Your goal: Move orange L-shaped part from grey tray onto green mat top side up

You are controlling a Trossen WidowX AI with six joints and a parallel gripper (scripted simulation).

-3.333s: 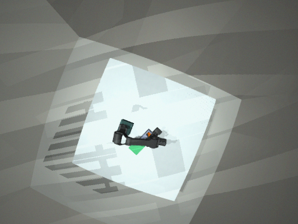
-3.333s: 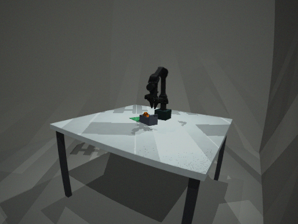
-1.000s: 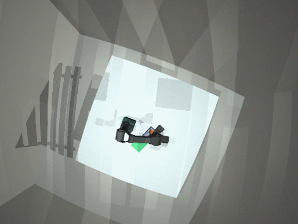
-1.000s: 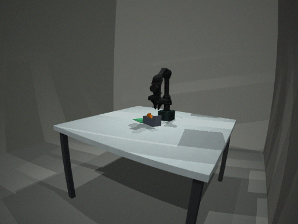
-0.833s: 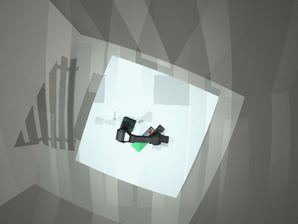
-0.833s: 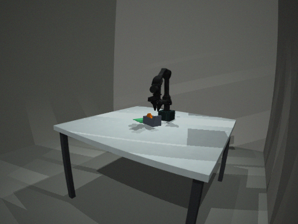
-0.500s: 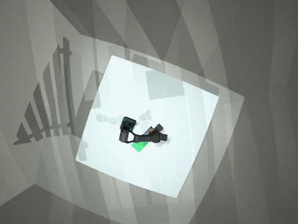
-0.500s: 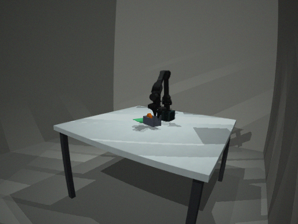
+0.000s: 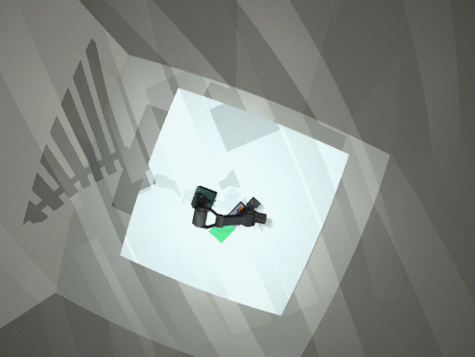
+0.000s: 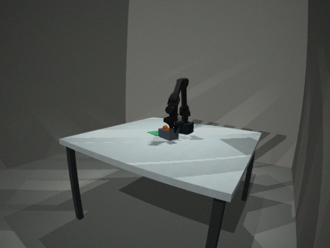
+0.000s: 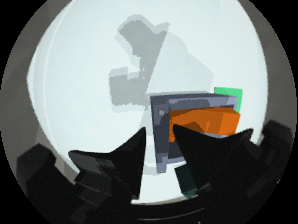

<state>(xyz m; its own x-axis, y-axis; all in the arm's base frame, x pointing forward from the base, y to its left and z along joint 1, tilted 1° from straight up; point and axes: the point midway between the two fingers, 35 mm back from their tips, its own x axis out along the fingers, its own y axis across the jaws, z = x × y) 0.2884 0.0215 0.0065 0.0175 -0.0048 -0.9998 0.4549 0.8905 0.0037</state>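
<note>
Right now my gripper tip is 40 mm to the left of the orange L-shaped part, 30 mm past it and 10 mm above it. From my gripper tip the other things lie so: green mat (200 mm to the right, 110 mm behind, 70 mm below).
</note>
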